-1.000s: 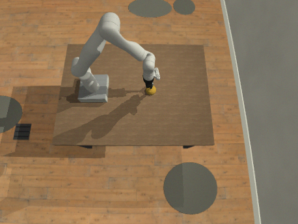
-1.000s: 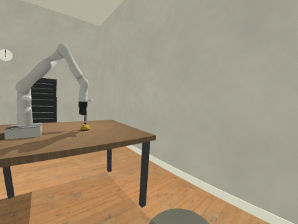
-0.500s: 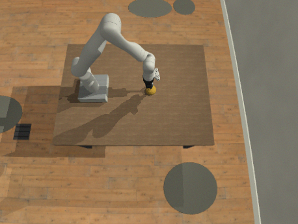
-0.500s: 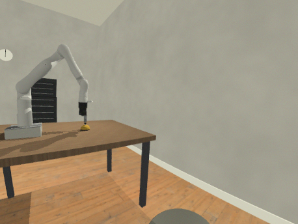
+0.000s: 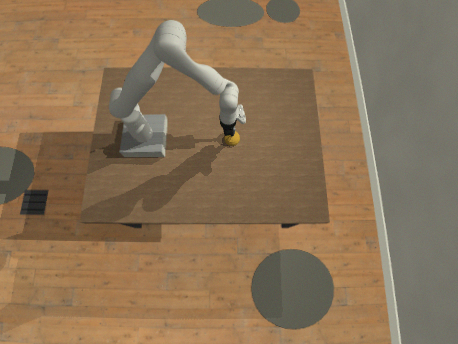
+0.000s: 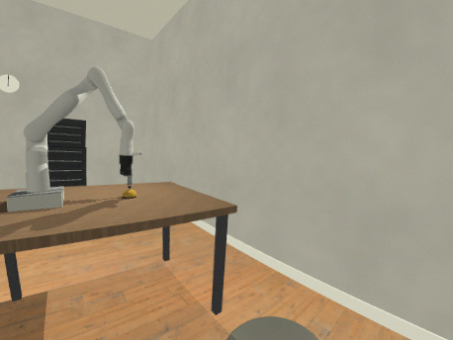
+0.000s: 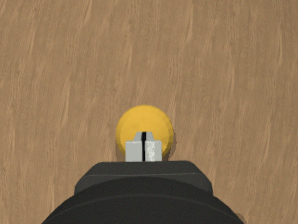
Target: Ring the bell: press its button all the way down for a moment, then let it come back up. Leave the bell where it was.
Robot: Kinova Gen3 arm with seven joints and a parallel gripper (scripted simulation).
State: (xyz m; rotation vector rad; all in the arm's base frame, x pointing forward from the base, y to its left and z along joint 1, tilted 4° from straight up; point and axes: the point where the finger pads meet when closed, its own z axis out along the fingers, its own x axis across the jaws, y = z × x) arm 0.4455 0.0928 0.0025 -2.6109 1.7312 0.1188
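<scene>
The yellow bell lies 5 cm below my hand.
</scene>
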